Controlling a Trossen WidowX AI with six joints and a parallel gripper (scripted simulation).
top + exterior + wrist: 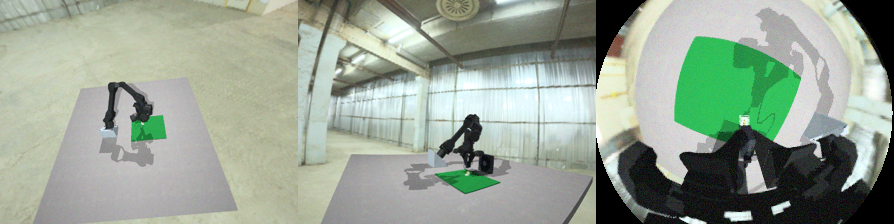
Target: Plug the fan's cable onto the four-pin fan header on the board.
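Now: the green board 40 mm ahead of my gripper tip, 40 mm to the right of it and 80 mm below it. Also, from my gripper tip: black fan (160 mm to the left).
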